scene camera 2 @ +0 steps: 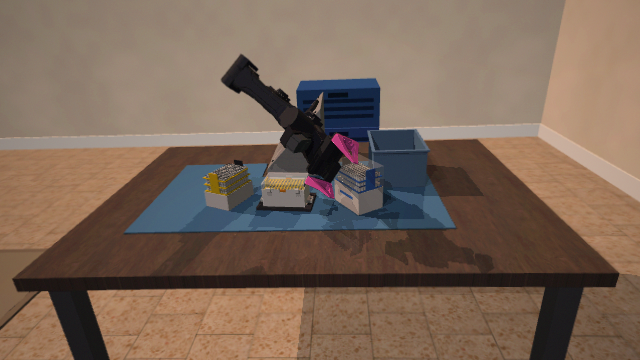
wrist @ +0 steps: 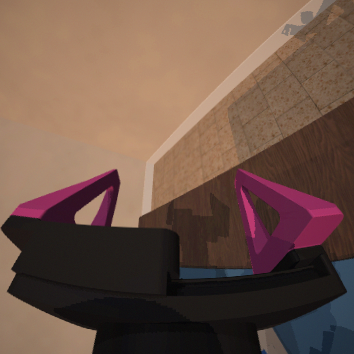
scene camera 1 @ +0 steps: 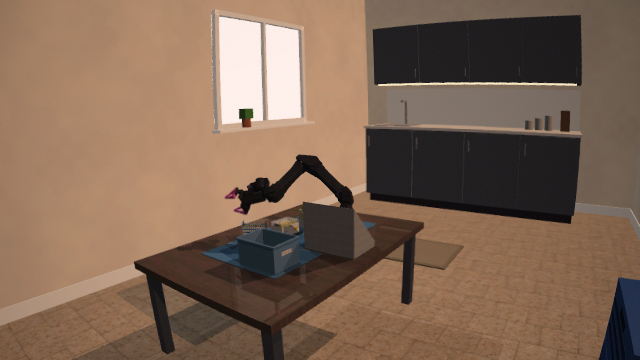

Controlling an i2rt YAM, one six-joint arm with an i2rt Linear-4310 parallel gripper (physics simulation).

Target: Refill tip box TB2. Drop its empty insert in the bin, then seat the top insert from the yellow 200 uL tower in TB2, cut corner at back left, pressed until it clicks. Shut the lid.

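A white tip box [scene camera 2: 285, 197] [scene camera 1: 286, 227] with a yellow insert stands on a dark base near the middle of the mat; its lid looks raised at the back, and no TB2 label is readable. The yellow tower [scene camera 2: 227, 186] of stacked inserts stands left of it in scene camera 2. The blue-grey bin [scene camera 2: 400, 170] [scene camera 1: 270, 254] stands at the back right in that view. My gripper [scene camera 1: 231, 204] [scene camera 2: 345, 179] [wrist: 176, 175] is open with nothing between its fingers. It is raised above table height, apart from box, tower and bin.
A tower with blue inserts [scene camera 2: 359, 197] stands between tip box and bin, partly behind the gripper in scene camera 2. A grey slanted panel [scene camera 1: 327, 230] stands beside the bin. The blue mat [scene camera 2: 160, 217] lies on the wooden table [scene camera 2: 300, 255].
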